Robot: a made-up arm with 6 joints.
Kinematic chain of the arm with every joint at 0, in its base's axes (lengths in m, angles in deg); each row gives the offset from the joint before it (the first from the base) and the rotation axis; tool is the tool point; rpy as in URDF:
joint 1: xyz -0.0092 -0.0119 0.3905 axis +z
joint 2: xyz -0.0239 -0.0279 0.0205 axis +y
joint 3: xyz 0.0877 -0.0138 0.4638 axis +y
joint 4: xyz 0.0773 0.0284 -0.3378 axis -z
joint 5: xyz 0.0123 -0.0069 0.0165 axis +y
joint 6: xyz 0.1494 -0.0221 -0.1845 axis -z
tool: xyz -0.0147 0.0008 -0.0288 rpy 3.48 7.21 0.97
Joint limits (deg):
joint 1: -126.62..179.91
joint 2: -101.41..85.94
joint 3: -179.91..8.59
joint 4: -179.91..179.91
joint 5: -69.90..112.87
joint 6: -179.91..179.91
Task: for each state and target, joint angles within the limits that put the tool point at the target. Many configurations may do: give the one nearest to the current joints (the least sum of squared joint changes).
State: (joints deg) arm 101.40 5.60 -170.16 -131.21 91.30 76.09
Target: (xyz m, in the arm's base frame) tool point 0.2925 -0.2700 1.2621
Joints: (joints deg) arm 113.18 -12.88 -179.72 -128.25 97.51 76.15
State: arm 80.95 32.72 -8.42 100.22 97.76 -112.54
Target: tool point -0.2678 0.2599 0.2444
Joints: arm 98.86 42.96 -23.35 107.65 99.98 -113.28
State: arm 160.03 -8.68 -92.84 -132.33 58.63 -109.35
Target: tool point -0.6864 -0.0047 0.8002
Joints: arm 179.91 2.81 -73.38 -134.63 45.57 -109.73
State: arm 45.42 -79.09 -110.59 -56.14 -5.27 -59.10
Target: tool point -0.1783 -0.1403 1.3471
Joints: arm 52.96 -49.91 -99.85 -51.82 7.94 -58.89
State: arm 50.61 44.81 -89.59 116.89 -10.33 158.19
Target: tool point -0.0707 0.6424 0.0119
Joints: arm 104.96 64.69 -89.26 124.97 10.41 158.60
